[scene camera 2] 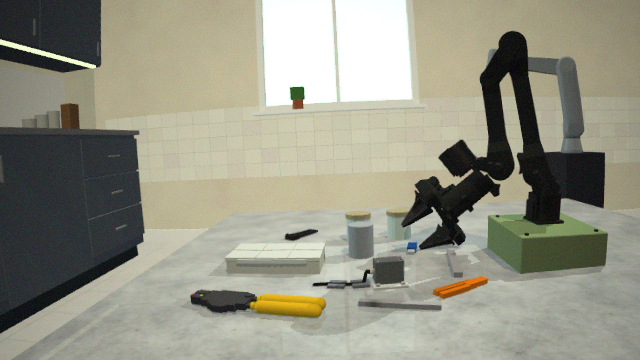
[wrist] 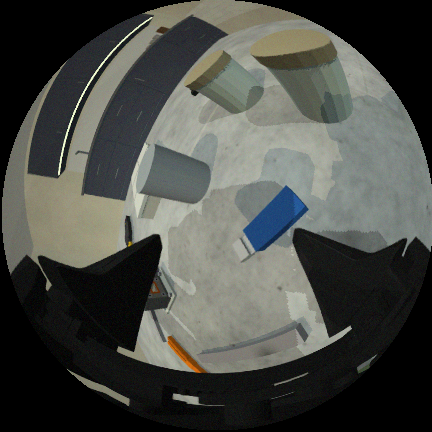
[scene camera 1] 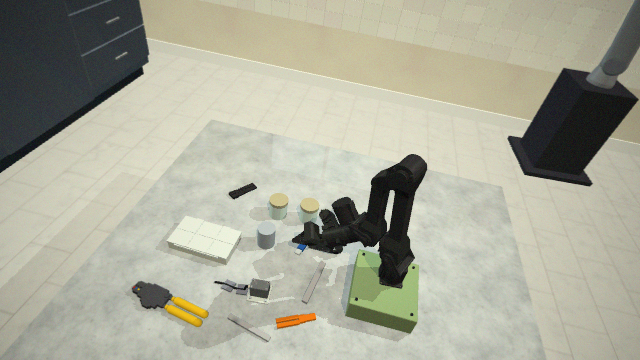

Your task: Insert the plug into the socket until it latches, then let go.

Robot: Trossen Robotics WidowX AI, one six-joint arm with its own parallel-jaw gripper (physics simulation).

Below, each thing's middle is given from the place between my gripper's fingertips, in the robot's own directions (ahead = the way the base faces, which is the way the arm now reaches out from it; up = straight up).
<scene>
The plug (wrist: pixel 285 208) lies 10 mm behind my hand, 10 mm to the right of it and 30 mm below it. From my hand the other things lie so: grey cylinder (scene camera 2: pixel 360 234) 110 mm ahead, 10 mm to the right; white tiled tray (scene camera 1: pixel 197 237) 290 mm ahead, 40 mm to the left, 20 mm below; socket (scene camera 2: pixel 388 272) 90 mm ahead, 170 mm to the left, 10 mm below.
</scene>
